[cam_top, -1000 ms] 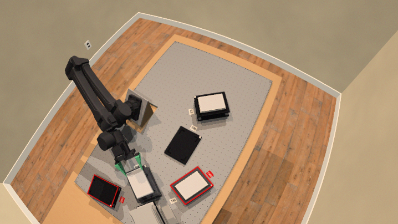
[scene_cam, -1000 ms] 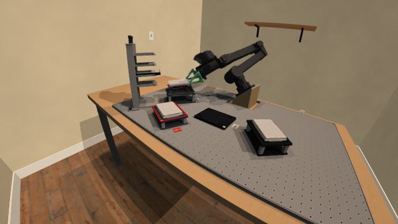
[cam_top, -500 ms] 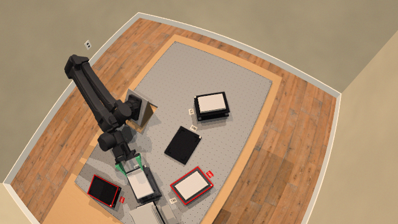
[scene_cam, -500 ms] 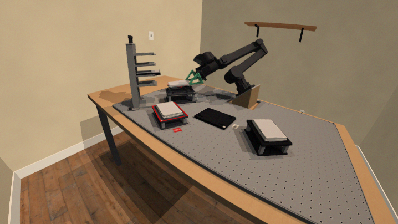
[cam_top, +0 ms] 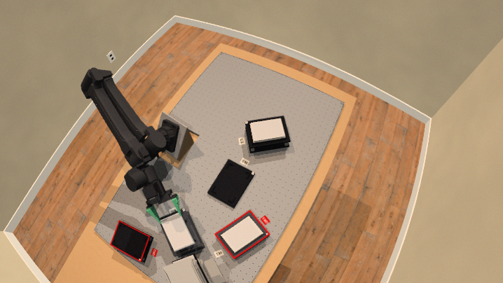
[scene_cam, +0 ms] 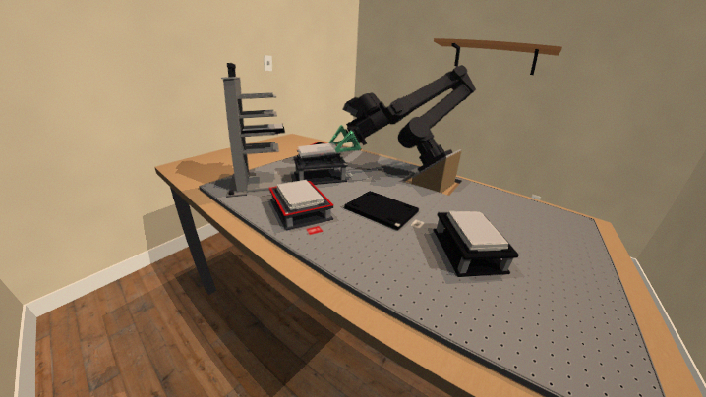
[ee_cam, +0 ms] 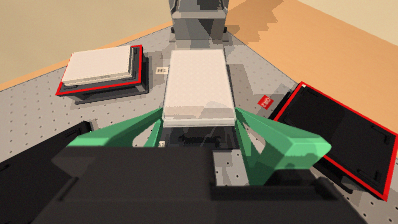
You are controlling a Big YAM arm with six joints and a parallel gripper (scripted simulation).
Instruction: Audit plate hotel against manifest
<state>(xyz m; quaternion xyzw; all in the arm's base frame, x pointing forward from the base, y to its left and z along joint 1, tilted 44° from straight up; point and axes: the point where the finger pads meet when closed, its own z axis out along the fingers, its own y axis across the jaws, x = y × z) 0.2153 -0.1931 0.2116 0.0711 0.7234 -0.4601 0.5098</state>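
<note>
The grey regrip nest is 5 cm below my hand, 4 cm ahead of it and 3 cm to the right of it. Round my hand: H1 deck label 20 cm ahead, 11 cm below, 2 cm to the right; then dark plate 19 cm ahead, 13 cm to the right, 7 cm above; then red-edged quarantine nest 19 cm to the right, 13 cm behind, 7 cm below.
</note>
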